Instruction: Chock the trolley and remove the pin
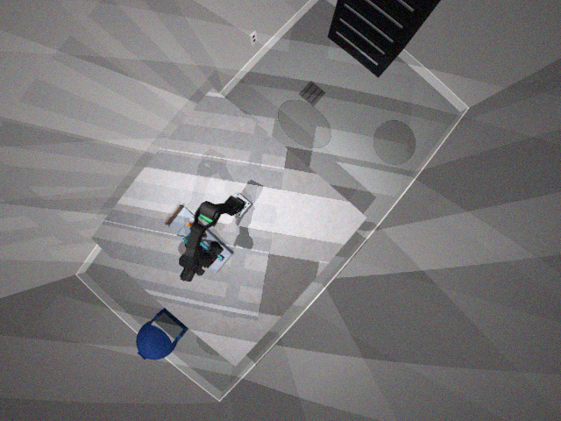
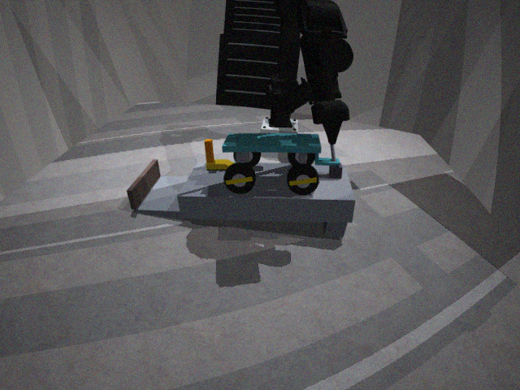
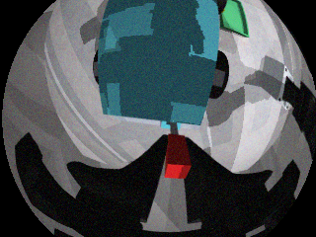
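The green tray lies 14 cm behind my gripper tip, 20 cm to the right of it and 17 cm below it. Also, from my gripper tip: grey ramp (1 cm ahead, 12 cm to the right, 11 cm below); then red-headed stop pin (right at my gripper tip); then trolley (1 cm ahead, 11 cm to the right, 4 cm below).
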